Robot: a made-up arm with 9 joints. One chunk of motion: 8 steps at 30 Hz.
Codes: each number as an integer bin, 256 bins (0 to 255) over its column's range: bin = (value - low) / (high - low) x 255, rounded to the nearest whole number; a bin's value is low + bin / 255 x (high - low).
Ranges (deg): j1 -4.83..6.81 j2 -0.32..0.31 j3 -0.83..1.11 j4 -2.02..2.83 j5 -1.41..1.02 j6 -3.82..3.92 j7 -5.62..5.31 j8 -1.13..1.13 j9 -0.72..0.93
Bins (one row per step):
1: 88 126 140 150 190 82 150 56 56
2: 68 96 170 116 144 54 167 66 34
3: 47 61 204 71 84 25 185 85 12
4: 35 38 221 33 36 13 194 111 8
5: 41 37 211 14 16 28 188 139 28
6: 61 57 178 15 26 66 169 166 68
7: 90 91 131 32 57 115 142 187 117
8: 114 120 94 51 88 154 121 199 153
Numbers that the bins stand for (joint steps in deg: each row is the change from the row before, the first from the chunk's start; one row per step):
1: -0.813 -0.009 0.235 0.833 0.401 -1.331 0.809 -0.634 -0.358
2: -1.726 -0.083 0.463 0.186 -0.038 -2.181 1.538 -0.545 -0.500
3: -2.685 -0.169 0.722 -0.670 -0.610 -3.061 2.310 -0.377 -0.642
4: -3.232 -0.226 0.851 -1.392 -1.067 -3.425 2.695 -0.146 -0.668
5: -2.958 -0.229 0.775 -1.754 -1.258 -2.970 2.438 0.102 -0.539
6: -2.046 -0.179 0.524 -1.735 -1.162 -1.817 1.624 0.341 -0.280
7: -0.722 -0.095 0.167 -1.411 -0.867 -0.329 0.467 0.527 0.037
8: 0.374 -0.024 -0.115 -1.050 -0.571 0.854 -0.434 0.634 0.270

